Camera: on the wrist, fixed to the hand. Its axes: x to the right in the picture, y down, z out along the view.
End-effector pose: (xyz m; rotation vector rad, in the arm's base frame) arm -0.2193 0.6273 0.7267 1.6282 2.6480 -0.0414
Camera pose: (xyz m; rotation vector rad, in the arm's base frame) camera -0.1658 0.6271 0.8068 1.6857 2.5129 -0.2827
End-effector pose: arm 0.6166 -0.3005 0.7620 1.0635 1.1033 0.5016
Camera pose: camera 0.5416 -0.2664 0.8119 1.2151 0.9725 0.4275
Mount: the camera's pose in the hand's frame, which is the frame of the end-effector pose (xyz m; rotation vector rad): -0.0277 0.0472 -0.0793 0.1009 -0.1429 0.0771
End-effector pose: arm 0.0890 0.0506 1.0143 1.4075 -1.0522 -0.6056
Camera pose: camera 0.1334 0.1193 1.0652 1.4199 -1.2600 -0.6108
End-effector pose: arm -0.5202 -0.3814 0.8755 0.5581 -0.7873 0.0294
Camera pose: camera -0.4981 -0.2975 0.8335 0.6302 -0.9503 0.1016
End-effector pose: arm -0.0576 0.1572 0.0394 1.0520 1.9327 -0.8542
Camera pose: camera -0.0297 0.2326 0.0925 1.0870 1.7349 -0.9652
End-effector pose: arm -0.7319 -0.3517 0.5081 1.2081 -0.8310 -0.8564
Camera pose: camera -0.6685 -0.2863 0.5396 1.2047 -1.0407 -0.8534
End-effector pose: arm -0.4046 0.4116 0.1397 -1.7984 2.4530 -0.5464
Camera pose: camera -0.4584 0.4696 0.1947 -1.6377 2.3446 -0.5073
